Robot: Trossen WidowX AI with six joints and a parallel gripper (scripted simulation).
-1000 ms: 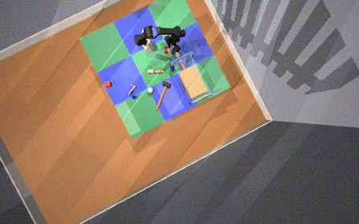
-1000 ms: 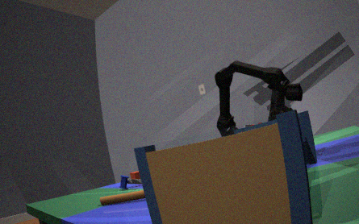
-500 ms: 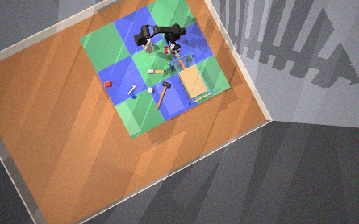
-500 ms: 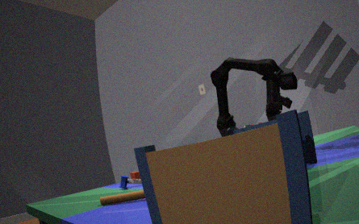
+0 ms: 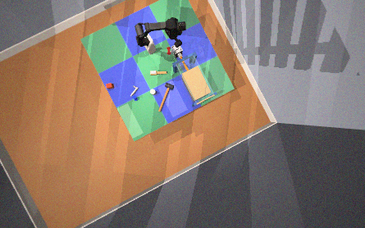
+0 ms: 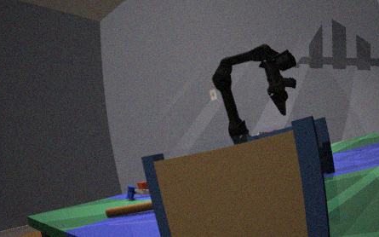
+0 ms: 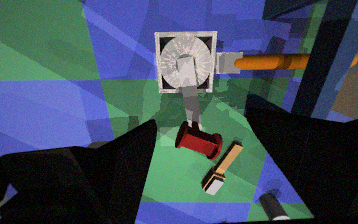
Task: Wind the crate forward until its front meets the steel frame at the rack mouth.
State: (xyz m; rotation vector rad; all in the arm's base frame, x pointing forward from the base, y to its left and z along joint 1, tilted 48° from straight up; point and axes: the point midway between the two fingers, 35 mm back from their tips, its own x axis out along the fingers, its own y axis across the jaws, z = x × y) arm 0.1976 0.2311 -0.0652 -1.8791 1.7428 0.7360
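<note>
Right now my gripper tip is 7 cm to the left of the red grip and 8 cm above it. The rest, counted from my gripper tip: blue-framed guard cubby (40 cm ahead, 1 cm to the left, 13 cm below); winch (2 cm behind, 3 cm to the left, 18 cm below); blue piece (19 cm ahead, 64 cm to the right, 18 cm below).
</note>
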